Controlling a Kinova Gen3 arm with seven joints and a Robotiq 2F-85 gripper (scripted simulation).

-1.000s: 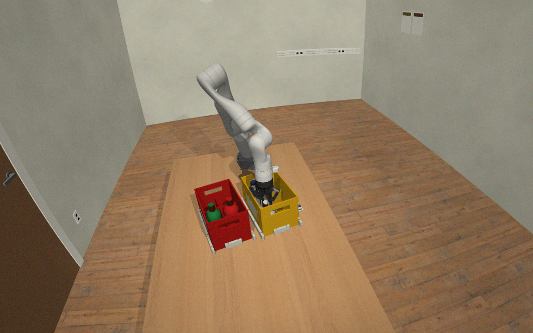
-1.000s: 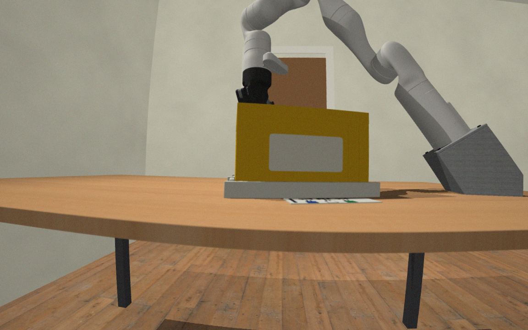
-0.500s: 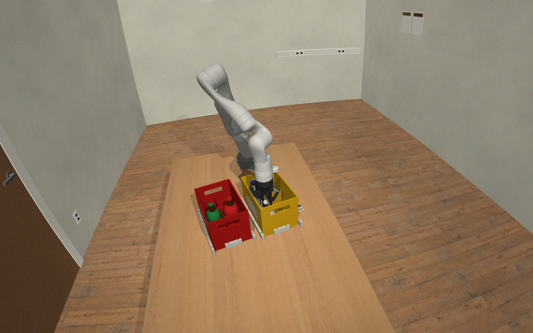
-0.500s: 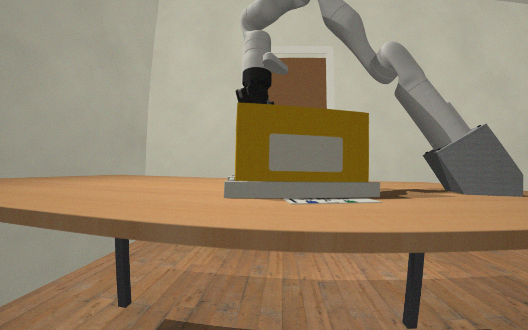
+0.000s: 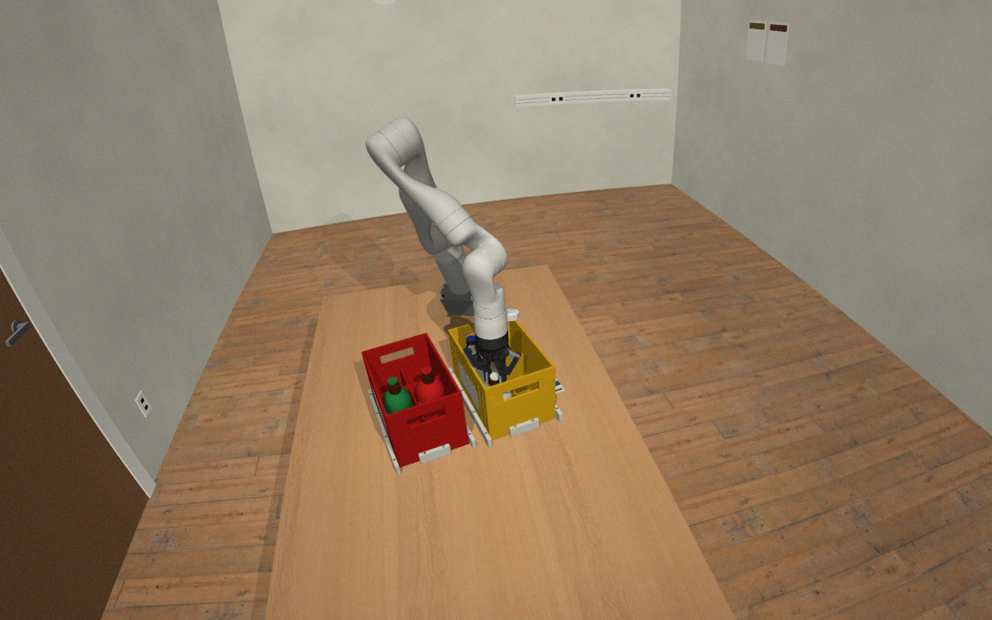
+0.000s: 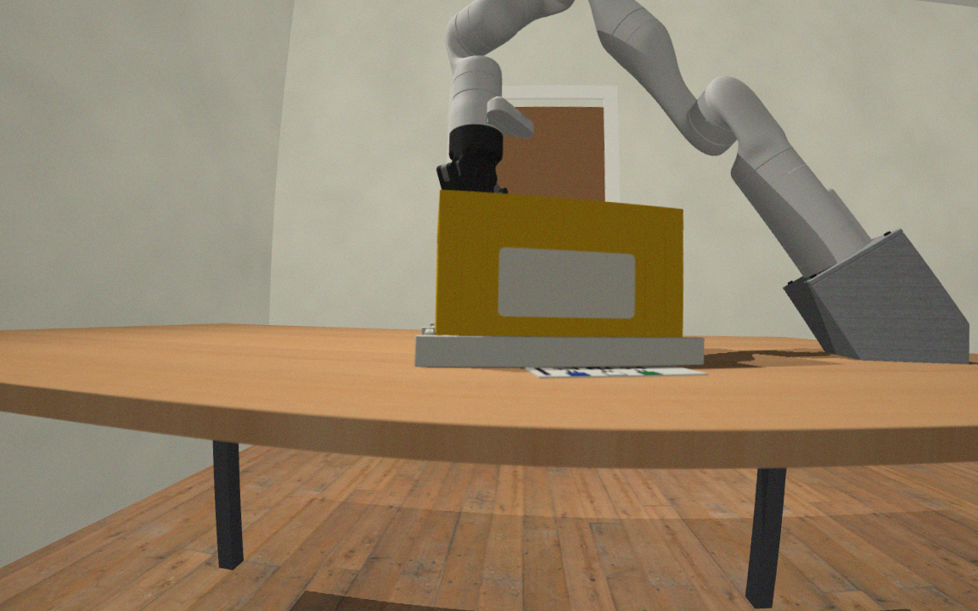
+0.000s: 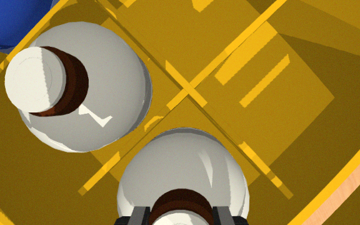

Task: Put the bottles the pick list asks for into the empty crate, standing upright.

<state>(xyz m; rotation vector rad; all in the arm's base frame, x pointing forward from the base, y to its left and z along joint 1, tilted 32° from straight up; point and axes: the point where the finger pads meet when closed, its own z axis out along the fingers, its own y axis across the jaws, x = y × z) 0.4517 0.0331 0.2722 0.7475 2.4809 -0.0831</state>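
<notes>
The green bottle lies 24 cm to the right of my hand, 7 cm below it and 7 cm behind it. From my hand the other things lie so: yellow crate (9 cm behind, 7 cm below, 4 cm to the left); red bottle (16 cm to the right, 8 cm behind, 7 cm below); blue bottle (17 cm behind, 7 cm below, 2 cm to the right).
</notes>
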